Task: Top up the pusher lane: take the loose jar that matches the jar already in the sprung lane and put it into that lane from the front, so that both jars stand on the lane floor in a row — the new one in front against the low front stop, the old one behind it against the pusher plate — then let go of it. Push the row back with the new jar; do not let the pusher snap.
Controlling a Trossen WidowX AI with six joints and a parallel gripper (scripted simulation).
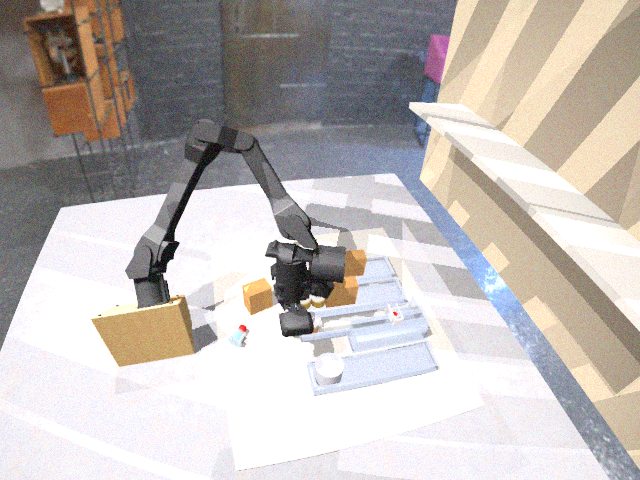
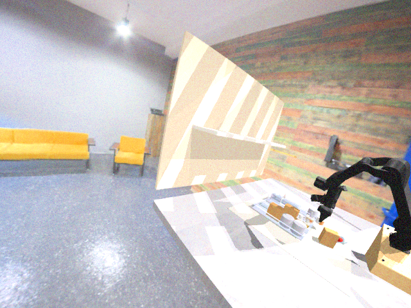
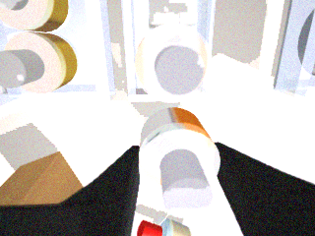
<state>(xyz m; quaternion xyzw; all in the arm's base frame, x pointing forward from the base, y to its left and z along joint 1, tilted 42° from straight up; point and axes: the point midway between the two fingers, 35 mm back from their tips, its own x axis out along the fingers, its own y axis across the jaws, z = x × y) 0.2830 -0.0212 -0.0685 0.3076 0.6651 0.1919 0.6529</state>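
My gripper tip is 11 cm to the right of the orange box, 5 cm past it and 2 cm above it. Also, from my gripper tip: red mark (22 cm ahead, 7 cm to the right, 2 cm above).
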